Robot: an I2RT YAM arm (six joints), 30 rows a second.
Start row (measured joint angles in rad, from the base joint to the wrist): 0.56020, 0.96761, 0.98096, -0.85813, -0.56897, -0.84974
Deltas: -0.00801, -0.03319, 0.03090, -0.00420, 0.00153, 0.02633; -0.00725, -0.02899, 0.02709, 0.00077, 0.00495, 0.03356; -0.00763, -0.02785, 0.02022, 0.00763, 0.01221, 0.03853; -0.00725, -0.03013, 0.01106, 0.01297, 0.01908, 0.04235; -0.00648, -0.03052, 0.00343, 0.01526, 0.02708, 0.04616; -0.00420, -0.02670, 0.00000, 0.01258, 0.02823, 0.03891; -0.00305, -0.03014, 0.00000, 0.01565, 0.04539, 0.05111; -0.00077, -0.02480, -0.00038, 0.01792, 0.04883, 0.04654; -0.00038, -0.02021, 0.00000, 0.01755, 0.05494, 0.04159; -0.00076, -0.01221, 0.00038, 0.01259, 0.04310, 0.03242; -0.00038, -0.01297, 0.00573, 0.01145, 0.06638, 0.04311
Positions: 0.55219, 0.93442, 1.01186, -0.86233, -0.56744, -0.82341; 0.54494, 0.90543, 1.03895, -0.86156, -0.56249, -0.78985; 0.53731, 0.87758, 1.05917, -0.85393, -0.55028, -0.75132; 0.53006, 0.84745, 1.07023, -0.84096, -0.53120, -0.70897; 0.52358, 0.81693, 1.07366, -0.82570, -0.50412, -0.66281; 0.51938, 0.79023, 1.07366, -0.81312, -0.47589, -0.62390; 0.51633, 0.76009, 1.07366, -0.79747, -0.43050, -0.57279; 0.51556, 0.73529, 1.07328, -0.77955, -0.38167, -0.52625; 0.51518, 0.71508, 1.07328, -0.76200, -0.32673, -0.48466; 0.51442, 0.70287, 1.07366, -0.74941, -0.28363, -0.45224; 0.51404, 0.68990, 1.07939, -0.73796, -0.21725, -0.40913
